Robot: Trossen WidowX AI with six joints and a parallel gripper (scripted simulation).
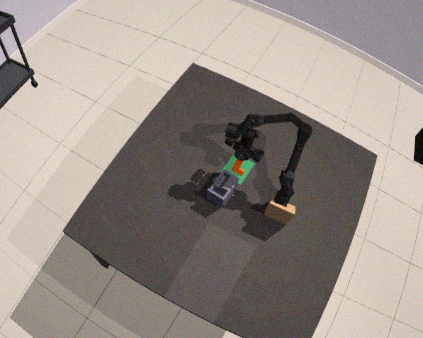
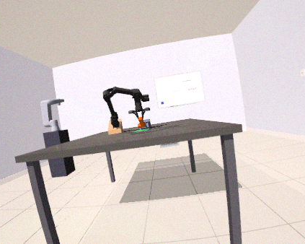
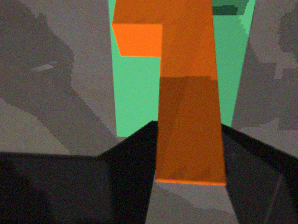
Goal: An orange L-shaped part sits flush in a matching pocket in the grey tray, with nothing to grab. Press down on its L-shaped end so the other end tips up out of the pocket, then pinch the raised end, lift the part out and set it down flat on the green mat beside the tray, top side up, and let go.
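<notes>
My gripper tip is 100 mm above the green mat and 20 mm to the right of it. The rest, counted from my gripper tip: orange L-shaped part: 30 mm to the left, 30 mm below, 10 mm behind.
</notes>
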